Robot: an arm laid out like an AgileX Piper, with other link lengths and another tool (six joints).
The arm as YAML. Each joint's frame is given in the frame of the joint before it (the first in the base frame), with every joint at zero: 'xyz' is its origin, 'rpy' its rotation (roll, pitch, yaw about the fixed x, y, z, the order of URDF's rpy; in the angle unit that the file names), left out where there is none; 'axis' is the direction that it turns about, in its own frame. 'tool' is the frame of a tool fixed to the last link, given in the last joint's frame.
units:
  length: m
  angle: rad
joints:
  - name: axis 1
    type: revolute
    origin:
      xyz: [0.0, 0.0, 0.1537]
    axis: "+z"
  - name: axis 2
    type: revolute
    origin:
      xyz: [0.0, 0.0, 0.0]
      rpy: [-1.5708, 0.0, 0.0]
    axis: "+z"
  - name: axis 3
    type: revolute
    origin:
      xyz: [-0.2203, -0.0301, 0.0]
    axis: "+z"
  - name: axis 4
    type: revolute
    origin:
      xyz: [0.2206, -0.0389, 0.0]
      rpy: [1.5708, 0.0, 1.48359]
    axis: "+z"
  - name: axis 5
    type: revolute
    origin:
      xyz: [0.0, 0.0, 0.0]
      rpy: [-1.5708, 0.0, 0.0]
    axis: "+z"
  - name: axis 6
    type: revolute
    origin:
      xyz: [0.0, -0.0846, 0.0]
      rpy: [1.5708, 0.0, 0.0]
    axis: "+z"
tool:
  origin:
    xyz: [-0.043, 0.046, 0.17]
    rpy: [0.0, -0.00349, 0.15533]
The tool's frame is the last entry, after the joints.
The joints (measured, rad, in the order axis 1, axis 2, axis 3, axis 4, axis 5, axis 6), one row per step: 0.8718, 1.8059, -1.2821, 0.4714, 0.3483, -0.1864; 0.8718, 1.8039, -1.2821, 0.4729, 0.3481, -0.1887; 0.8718, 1.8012, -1.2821, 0.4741, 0.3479, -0.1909; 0.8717, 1.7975, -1.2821, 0.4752, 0.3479, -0.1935; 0.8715, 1.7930, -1.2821, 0.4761, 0.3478, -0.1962; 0.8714, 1.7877, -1.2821, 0.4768, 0.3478, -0.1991; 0.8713, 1.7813, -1.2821, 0.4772, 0.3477, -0.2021; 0.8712, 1.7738, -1.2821, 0.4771, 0.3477, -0.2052; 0.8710, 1.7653, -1.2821, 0.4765, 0.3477, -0.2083; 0.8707, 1.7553, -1.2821, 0.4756, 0.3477, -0.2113; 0.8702, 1.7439, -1.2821, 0.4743, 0.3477, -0.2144; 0.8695, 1.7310, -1.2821, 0.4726, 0.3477, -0.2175; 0.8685, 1.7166, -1.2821, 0.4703, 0.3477, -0.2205; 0.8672, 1.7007, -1.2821, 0.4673, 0.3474, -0.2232; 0.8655, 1.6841, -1.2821, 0.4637, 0.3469, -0.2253; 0.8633, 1.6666, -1.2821, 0.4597, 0.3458, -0.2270; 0.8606, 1.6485, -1.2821, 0.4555, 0.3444, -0.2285; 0.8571, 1.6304, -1.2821, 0.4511, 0.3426, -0.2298; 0.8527, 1.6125, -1.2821, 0.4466, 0.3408, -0.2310; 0.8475, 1.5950, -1.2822, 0.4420, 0.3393, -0.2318
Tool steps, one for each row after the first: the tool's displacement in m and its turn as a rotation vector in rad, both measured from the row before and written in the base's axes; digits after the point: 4 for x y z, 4 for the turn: -0.0001, 0.0001, 0.0011, 0.0017, -0.0019, 0.0008; -0.0001, 0.0001, 0.0014, 0.0021, -0.0025, 0.0009; -0.0001, 0.0000, 0.0019, 0.0026, -0.0033, 0.0012; -0.0001, 0.0000, 0.0023, 0.0031, -0.0041, 0.0012; -0.0002, 0.0000, 0.0027, 0.0034, -0.0048, 0.0015; -0.0002, 0.0000, 0.0032, 0.0041, -0.0059, 0.0017; -0.0002, -0.0001, 0.0037, 0.0046, -0.0070, 0.0020; -0.0002, -0.0002, 0.0042, 0.0050, -0.0080, 0.0020; -0.0002, -0.0003, 0.0049, 0.0060, -0.0091, 0.0020; -0.0002, -0.0004, 0.0056, 0.0068, -0.0104, 0.0019; -0.0002, -0.0006, 0.0063, 0.0077, -0.0117, 0.0018; -0.0001, -0.0008, 0.0070, 0.0085, -0.0130, 0.0016; 0.0000, -0.0010, 0.0078, 0.0094, -0.0145, 0.0012; 0.0001, -0.0013, 0.0081, 0.0099, -0.0152, 0.0005; 0.0003, -0.0016, 0.0087, 0.0108, -0.0162, -0.0005; 0.0004, -0.0019, 0.0090, 0.0113, -0.0169, -0.0013; 0.0007, -0.0022, 0.0091, 0.0115, -0.0172, -0.0024; 0.0010, -0.0026, 0.0089, 0.0112, -0.0171, -0.0034; 0.0012, -0.0029, 0.0087, 0.0108, -0.0166, -0.0043
